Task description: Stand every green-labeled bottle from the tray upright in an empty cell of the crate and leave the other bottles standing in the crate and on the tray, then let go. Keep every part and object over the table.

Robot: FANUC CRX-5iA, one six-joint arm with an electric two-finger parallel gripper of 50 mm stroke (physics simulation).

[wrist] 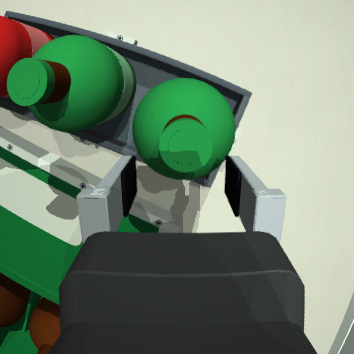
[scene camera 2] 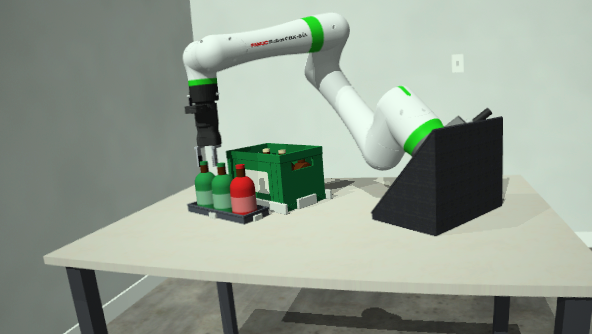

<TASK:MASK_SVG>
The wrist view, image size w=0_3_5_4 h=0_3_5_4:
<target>gripper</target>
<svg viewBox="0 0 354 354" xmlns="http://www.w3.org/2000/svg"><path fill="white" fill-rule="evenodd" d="M76 195L82 246L58 286L60 334L48 354L317 354L303 332L304 285L279 244L286 195L279 188L267 188L239 155L225 156L224 193L234 216L239 216L245 231L116 231L122 216L127 216L137 192L135 155L122 155L95 188L83 188Z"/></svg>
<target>green-labeled bottle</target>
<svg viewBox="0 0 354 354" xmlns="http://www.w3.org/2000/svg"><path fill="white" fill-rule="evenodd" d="M177 77L156 84L141 98L132 119L132 138L139 156L152 170L168 178L190 180L212 172L225 160L225 156L229 154L234 142L235 120L229 103L215 87L199 79Z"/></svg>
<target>green-labeled bottle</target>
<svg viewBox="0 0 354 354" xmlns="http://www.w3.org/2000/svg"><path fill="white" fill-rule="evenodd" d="M80 34L62 35L49 40L32 57L25 57L15 62L10 68L6 79L9 97L16 104L27 106L40 123L57 131L80 131L111 119L128 107L135 94L136 77L128 60L96 39Z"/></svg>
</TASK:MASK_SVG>
